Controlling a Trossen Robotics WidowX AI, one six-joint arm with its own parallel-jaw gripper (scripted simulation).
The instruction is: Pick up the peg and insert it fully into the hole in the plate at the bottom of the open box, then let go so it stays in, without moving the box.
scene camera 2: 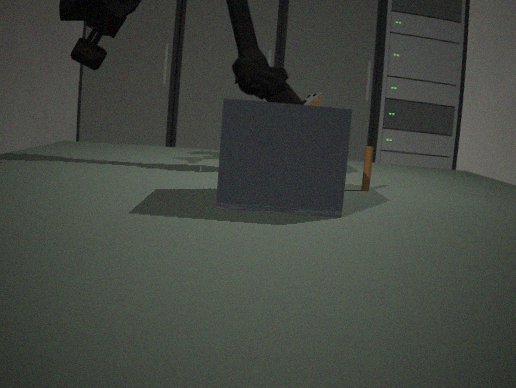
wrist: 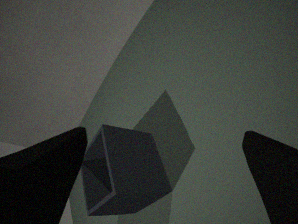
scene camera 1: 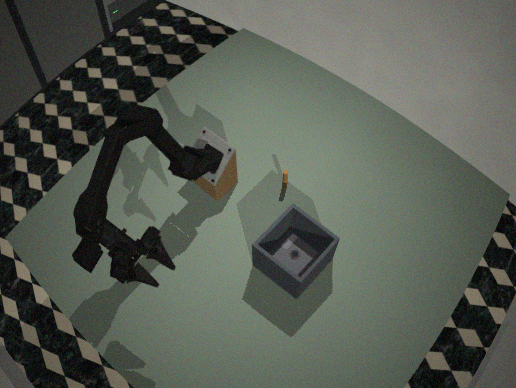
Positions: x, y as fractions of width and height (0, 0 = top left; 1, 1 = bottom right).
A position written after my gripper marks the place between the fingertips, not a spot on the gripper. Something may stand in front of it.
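Observation:
My gripper (scene camera 2: 0.20, 0.10) is in sight, and I also see my gripper (scene camera 1: 0.32, 0.72) from another camera, while the wrist view shows my gripper (wrist: 0.57, 0.62) too. There is a box (scene camera 2: 0.55, 0.41) as well. I see the box (scene camera 1: 0.57, 0.57) again, and the wrist view gives me the box (wrist: 0.46, 0.80).

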